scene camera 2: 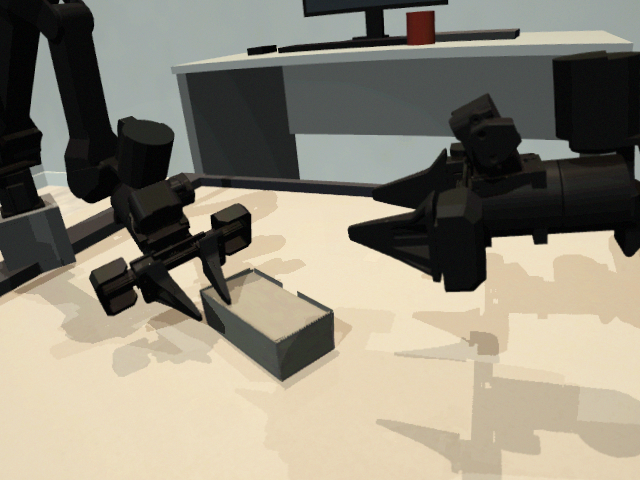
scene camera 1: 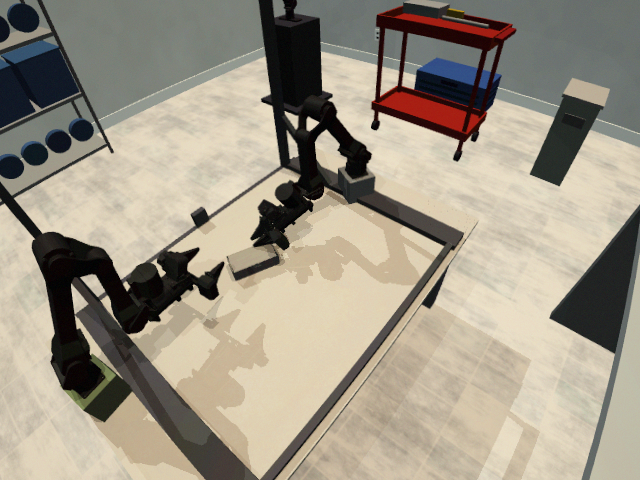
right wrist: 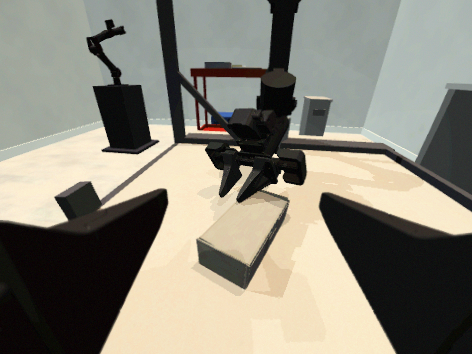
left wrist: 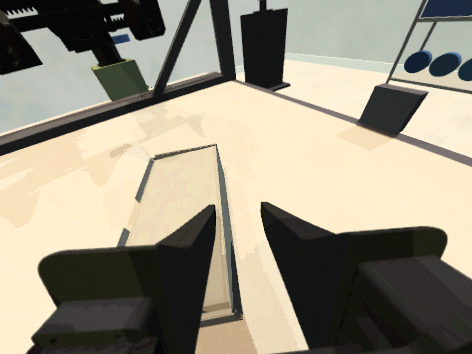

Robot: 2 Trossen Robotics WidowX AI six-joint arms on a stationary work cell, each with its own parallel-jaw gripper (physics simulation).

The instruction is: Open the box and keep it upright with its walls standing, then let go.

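Where they show: left gripper, fingertip midpoint: (scene camera 2: 215, 310) (scene camera 1: 252, 242) (right wrist: 228, 198) (left wrist: 238, 209); right gripper, fingertip midpoint: (scene camera 2: 361, 212) (scene camera 1: 211, 255) (right wrist: 245, 197) (left wrist: 84, 19); left arm's base, link origin: (scene camera 2: 22, 208) (scene camera 1: 356, 172); right arm's base, link origin: (scene camera 1: 87, 380) (left wrist: 111, 63).
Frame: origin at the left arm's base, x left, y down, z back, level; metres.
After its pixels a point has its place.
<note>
A small box (scene camera 1: 254, 258) {x 0.196, y 0.053, z -0.435 m} (scene camera 2: 268, 305) {x 0.184, y 0.053, z -0.450 m} (left wrist: 182, 175) {x 0.185, y 0.053, z -0.473 m} (right wrist: 245, 227) {x 0.189, y 0.054, z -0.461 m} with dark grey walls and a pale top panel rests upright on the table. The panel looks flat and about level with the rim; one long rim shows a notch in scene camera 2 and the left wrist view. My left gripper (scene camera 1: 253, 241) {x 0.135, y 0.049, z -0.426 m} (scene camera 2: 215, 310) {x 0.135, y 0.049, z -0.426 m} (left wrist: 238, 209) {x 0.135, y 0.049, z -0.426 m} (right wrist: 228, 198) {x 0.135, y 0.049, z -0.426 m} is partly open and empty at the box's far end, one finger over the panel and one outside the long wall. Whether it touches is unclear. My right gripper (scene camera 1: 210, 256) {x 0.238, y -0.060, z -0.546 m} (scene camera 2: 362, 213) {x 0.238, y -0.060, z -0.546 m} is wide open, empty, above the table and apart from the box.
A small dark block (scene camera 1: 199, 217) {x -0.065, y 0.057, z -0.568 m} (left wrist: 392, 109) {x -0.071, y 0.061, z -0.556 m} (right wrist: 78, 200) {x -0.064, y 0.056, z -0.571 m} stands at the table's edge. A dark frame (scene camera 1: 413, 214) {x 0.206, y 0.077, z 0.121 m} borders the table. A red cart (scene camera 1: 423, 107) and a black pedestal (scene camera 1: 298, 62) (right wrist: 122, 117) stand beyond it.
</note>
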